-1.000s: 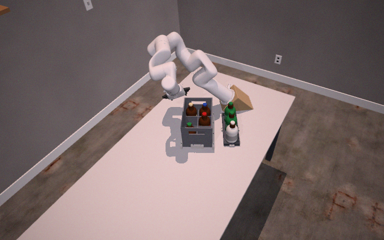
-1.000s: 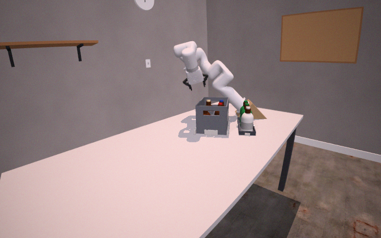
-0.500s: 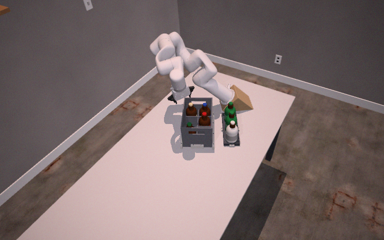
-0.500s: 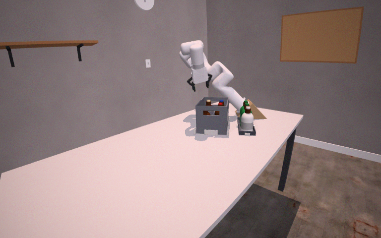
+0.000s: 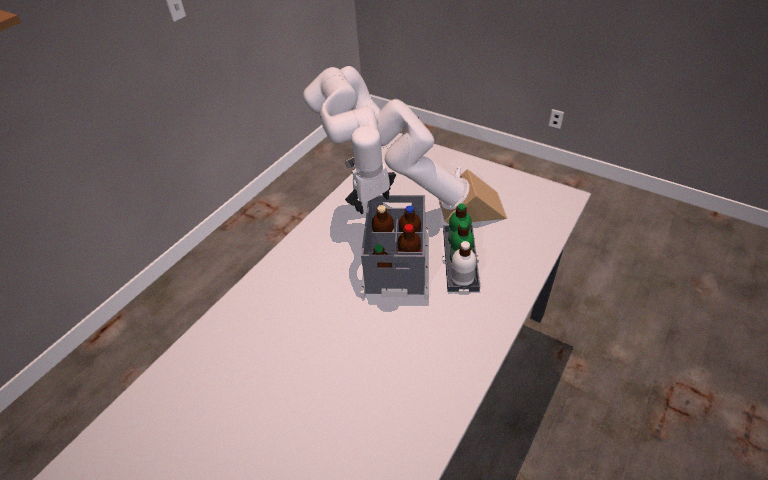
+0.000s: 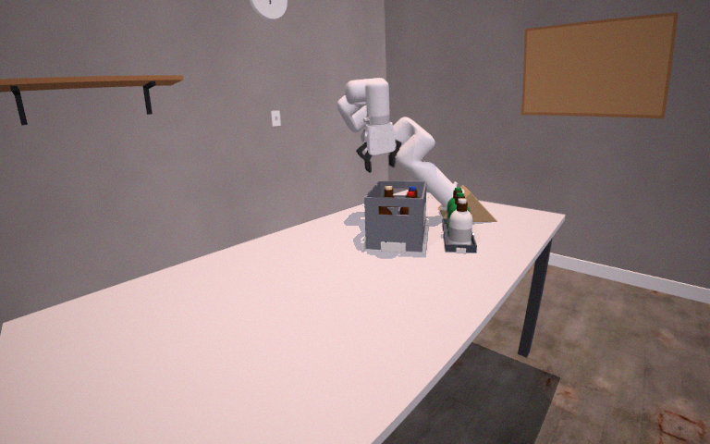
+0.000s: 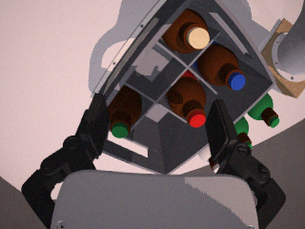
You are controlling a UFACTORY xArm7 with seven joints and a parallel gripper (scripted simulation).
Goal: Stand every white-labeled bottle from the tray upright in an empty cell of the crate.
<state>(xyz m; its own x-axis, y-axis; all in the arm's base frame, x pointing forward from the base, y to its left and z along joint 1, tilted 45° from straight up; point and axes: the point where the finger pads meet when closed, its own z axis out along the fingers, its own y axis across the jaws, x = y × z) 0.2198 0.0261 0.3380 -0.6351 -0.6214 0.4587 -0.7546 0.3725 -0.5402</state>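
Now: the white-labeled bottle 29 cm to the left of my hand, 17 cm below it and 2 cm ahead of it. From my hand the other things lie so: grey crate 17 cm below, 7 cm to the left; dark tray 27 cm to the left, 24 cm below, 7 cm behind.
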